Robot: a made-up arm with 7 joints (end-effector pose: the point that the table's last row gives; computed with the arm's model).
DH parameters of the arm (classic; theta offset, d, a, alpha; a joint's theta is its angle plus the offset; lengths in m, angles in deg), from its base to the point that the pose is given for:
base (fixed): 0 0 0 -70
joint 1: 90 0 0 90
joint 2: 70 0 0 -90
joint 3: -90 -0.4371 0.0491 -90
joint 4: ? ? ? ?
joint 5: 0 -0.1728 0 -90
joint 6: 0 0 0 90
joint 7: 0 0 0 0
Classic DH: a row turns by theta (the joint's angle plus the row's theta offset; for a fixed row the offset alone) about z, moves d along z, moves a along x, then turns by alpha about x.
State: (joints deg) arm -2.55 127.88 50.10 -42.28 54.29 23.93 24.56
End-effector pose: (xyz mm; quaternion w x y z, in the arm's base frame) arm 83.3 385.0 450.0 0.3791 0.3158 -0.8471 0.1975
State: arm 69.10 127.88 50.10 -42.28 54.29 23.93 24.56
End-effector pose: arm 302.6 480.3 188.3 0.7337 0.5343 -0.4151 0.0623
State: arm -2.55 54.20 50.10 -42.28 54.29 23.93 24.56
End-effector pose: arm 114.5 535.3 -241.0 0.5052 0.0063 -0.5641 0.6531
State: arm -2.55 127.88 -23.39 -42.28 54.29 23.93 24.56
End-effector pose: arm 132.0 491.5 314.2 0.6339 0.6543 -0.3822 0.1552
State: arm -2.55 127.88 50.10 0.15 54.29 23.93 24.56
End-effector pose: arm 8.5 468.1 391.8 0.2931 0.3035 -0.7312 0.5360
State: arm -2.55 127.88 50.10 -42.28 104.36 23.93 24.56
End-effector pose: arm 83.3 385.0 450.0 0.3768 -0.1148 -0.8934 0.2159
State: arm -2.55 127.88 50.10 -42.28 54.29 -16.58 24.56
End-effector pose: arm 83.3 385.0 450.0 0.1344 0.3039 -0.9425 -0.0360
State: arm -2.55 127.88 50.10 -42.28 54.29 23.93 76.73
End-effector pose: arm 83.3 385.0 450.0 0.2536 -0.0888 -0.8997 0.3441
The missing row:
joint 4: 0 0 -0.0209 90
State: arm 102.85 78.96 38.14 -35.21 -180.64 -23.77 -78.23
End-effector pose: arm -251.9 531.4 141.5 0.4930 0.7781 -0.1436 0.3618
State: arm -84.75 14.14 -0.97 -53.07 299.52 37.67 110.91
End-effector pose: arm 568.1 -98.4 95.3 0.4006 -0.2338 -0.8394 0.2832
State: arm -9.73 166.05 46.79 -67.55 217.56 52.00 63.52
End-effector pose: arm 48.5 -21.5 557.2 0.7303 -0.6769 -0.0294 0.0874
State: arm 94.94 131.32 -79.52 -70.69 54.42 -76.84 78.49
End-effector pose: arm -4.4 531.6 154.0 0.9195 0.0589 0.2376 0.3076
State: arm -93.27 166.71 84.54 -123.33 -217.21 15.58 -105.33
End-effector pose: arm -413.0 26.6 5.4 0.6793 -0.6581 0.1319 0.2968
